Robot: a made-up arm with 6 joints.
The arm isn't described. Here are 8 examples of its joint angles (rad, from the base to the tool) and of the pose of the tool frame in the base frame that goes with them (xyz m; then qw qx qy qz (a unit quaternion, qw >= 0)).
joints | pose
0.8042 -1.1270 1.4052 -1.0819 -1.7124 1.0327 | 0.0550 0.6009 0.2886 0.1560 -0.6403 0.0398 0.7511
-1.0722 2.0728 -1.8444 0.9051 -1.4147 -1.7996 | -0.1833 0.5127 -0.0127 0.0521 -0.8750 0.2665 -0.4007
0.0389 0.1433 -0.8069 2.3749 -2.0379 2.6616 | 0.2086 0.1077 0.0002 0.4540 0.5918 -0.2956 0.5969
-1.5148 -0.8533 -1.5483 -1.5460 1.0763 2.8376 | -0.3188 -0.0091 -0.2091 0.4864 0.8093 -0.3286 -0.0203
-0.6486 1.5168 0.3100 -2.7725 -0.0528 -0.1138 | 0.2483 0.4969 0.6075 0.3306 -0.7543 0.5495 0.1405
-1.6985 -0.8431 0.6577 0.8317 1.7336 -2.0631 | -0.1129 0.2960 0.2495 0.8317 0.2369 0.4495 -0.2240
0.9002 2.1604 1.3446 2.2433 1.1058 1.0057 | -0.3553 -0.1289 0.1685 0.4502 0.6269 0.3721 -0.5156
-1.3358 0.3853 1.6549 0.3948 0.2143 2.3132 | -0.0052 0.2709 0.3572 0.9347 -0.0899 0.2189 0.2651
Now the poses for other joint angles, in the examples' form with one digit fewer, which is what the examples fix.
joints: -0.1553 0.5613 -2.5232 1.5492 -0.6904 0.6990
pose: -0.116 0.395 -0.164 0.532 -0.020 -0.644 -0.549
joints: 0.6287 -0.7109 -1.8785 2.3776 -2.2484 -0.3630
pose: 0.056 0.038 -0.033 0.683 -0.359 -0.632 -0.068
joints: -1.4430 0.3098 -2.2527 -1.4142 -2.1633 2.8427
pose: 0.105 0.183 -0.438 0.154 -0.530 -0.826 -0.112
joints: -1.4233 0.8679 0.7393 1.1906 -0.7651 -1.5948
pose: 0.259 0.362 0.349 0.010 -0.584 -0.074 0.808
